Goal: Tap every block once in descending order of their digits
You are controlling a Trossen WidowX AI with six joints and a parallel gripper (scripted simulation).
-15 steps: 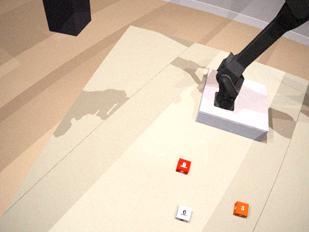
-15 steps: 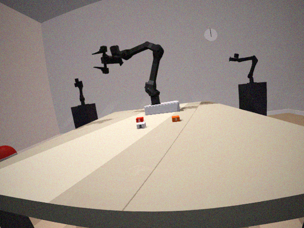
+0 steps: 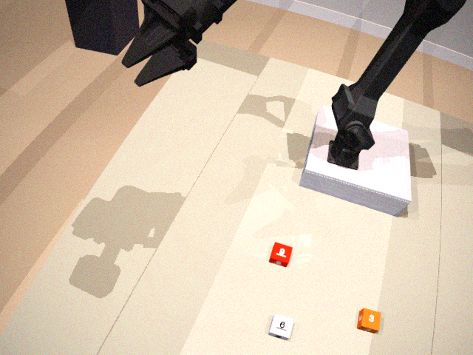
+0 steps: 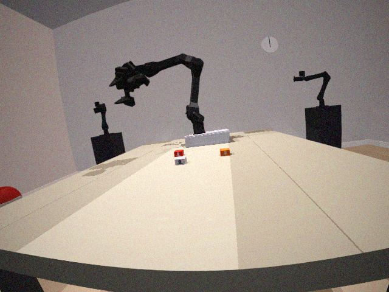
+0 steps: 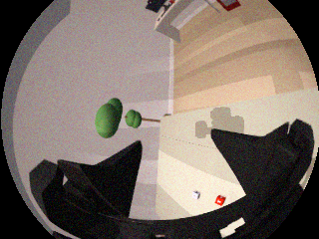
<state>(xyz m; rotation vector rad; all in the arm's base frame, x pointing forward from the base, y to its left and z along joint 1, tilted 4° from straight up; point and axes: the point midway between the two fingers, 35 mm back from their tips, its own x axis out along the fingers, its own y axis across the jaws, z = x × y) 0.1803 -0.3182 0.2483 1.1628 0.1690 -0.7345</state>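
My gripper tip is 40 mm short of the red block, 260 mm to the right of it and 280 mm above it. From my gripper tip the other things lie so: orange block: 110 mm ahead, 430 mm to the left, 280 mm below; then white block: 160 mm ahead, 290 mm to the left, 280 mm below.
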